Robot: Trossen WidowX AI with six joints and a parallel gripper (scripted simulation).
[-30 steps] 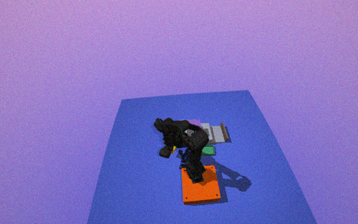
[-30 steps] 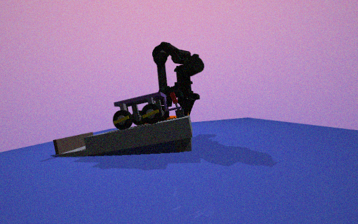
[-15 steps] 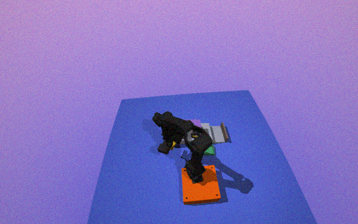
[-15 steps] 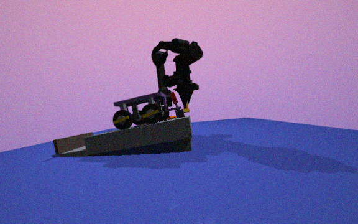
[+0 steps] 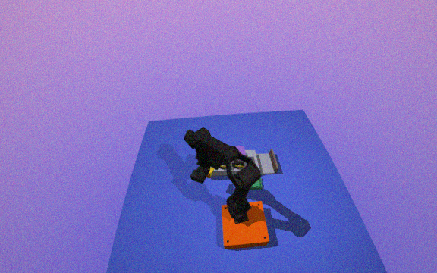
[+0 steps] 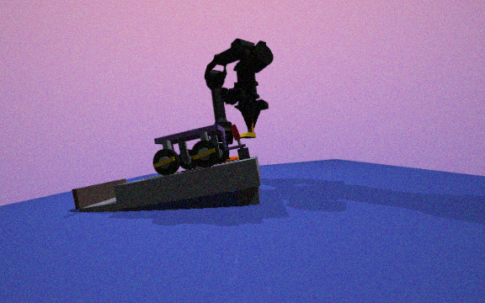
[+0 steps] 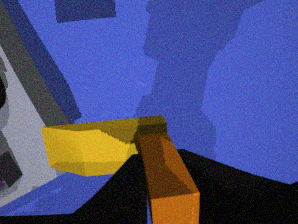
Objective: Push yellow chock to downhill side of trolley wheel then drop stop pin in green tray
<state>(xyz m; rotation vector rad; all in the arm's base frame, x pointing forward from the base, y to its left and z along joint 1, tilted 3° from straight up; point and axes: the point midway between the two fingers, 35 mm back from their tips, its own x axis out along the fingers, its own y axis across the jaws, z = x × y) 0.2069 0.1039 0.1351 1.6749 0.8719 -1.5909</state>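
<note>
My gripper tip is 12 cm short of the red-headed stop pin, 5 cm to the left of it and 4 cm above it. Also, from my gripper tip: trolley 12 cm ahead, 15 cm to the right, 6 cm below; then grey ramp 12 cm ahead, 16 cm to the right, 12 cm below; then yellow chock 2 cm ahead, 1 cm to the right, 1 cm below.
</note>
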